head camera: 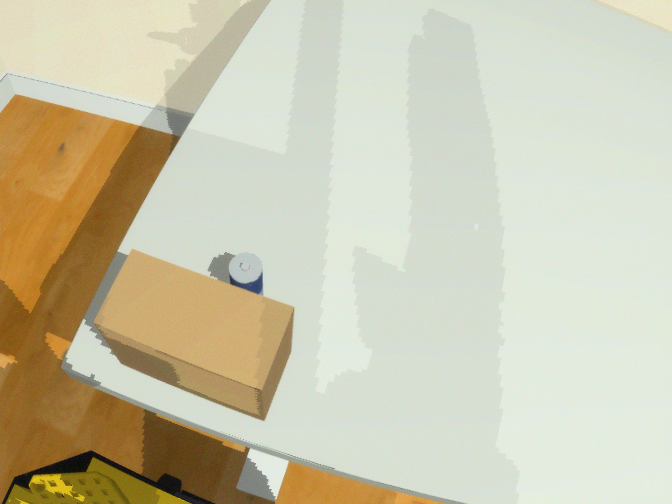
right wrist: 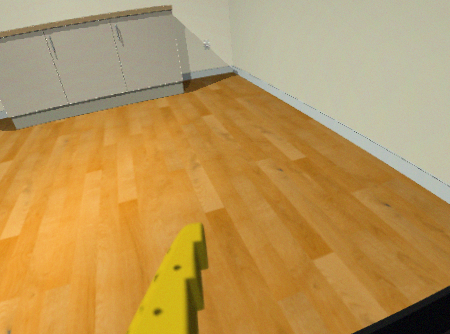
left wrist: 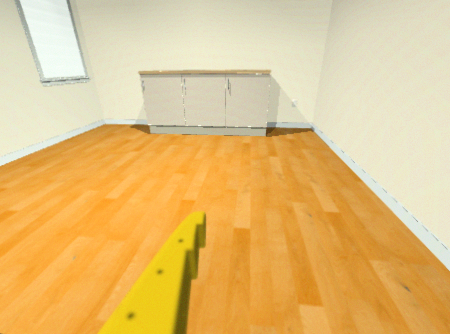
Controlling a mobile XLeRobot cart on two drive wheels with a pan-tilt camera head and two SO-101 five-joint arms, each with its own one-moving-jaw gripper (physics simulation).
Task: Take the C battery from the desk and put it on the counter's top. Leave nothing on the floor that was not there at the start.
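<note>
The C battery [head camera: 246, 271], blue with a grey top, stands upright on the white desk [head camera: 569, 244], close behind a cardboard box that hides its lower part from the head camera. The counter [left wrist: 205, 72] [right wrist: 90, 21], with a wooden top above pale cabinet doors, stands far off against the wall. In the left wrist view my left gripper [left wrist: 212, 225] shows one notched jaw, so it is fully open and empty. In the right wrist view my right gripper [right wrist: 215, 240] shows one notched jaw, also fully open and empty. Both are away from the battery, facing the floor and counter.
The cardboard box [head camera: 189, 325] sits near the desk's front left corner. A white desk leg [head camera: 264, 471] shows below the front edge. The yellow and black cart [head camera: 81, 485] is at the lower left. Walls with white skirting [left wrist: 380, 192] [right wrist: 345, 132] border the wooden floor.
</note>
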